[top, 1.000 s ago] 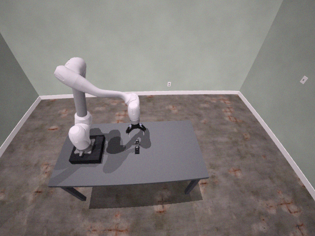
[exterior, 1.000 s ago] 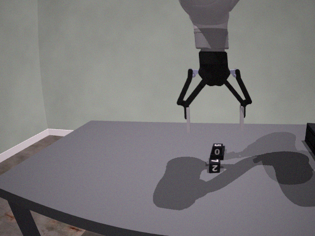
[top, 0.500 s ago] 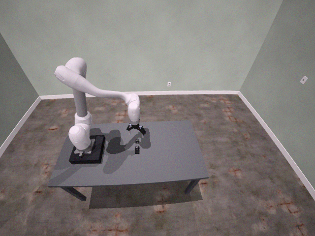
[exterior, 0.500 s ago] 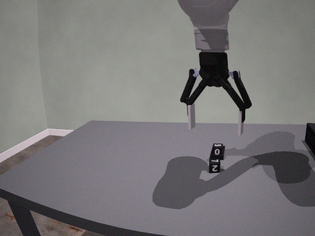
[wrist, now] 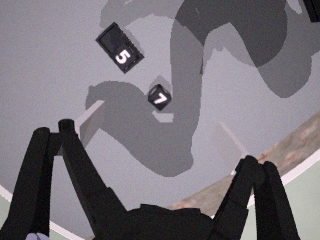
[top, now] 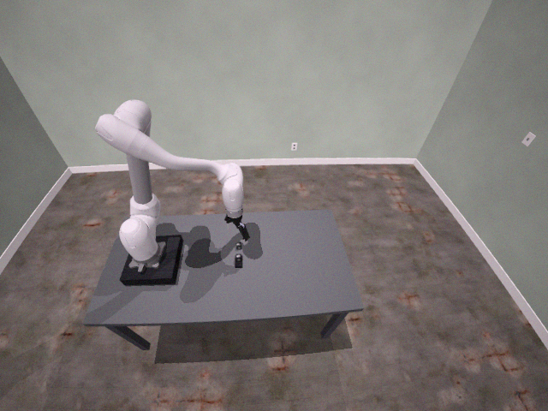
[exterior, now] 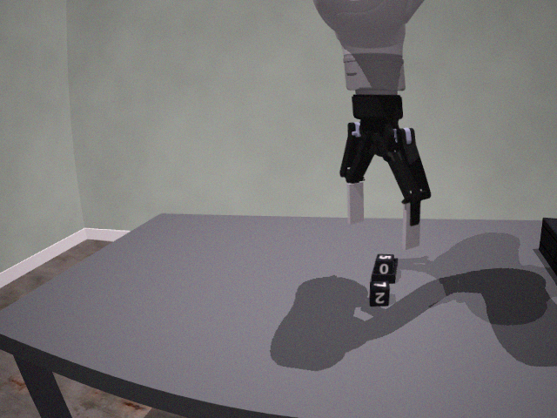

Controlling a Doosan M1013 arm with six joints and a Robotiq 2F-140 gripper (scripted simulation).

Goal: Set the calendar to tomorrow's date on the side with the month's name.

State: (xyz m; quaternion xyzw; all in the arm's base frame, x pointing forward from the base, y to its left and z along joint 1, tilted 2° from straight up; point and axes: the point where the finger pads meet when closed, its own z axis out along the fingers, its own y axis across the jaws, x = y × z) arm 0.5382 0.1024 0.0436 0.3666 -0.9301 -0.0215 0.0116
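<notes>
The black number cube lies 11 cm below my hand. Also, from my hand: tray: 12 cm below, 11 cm to the right.
</notes>
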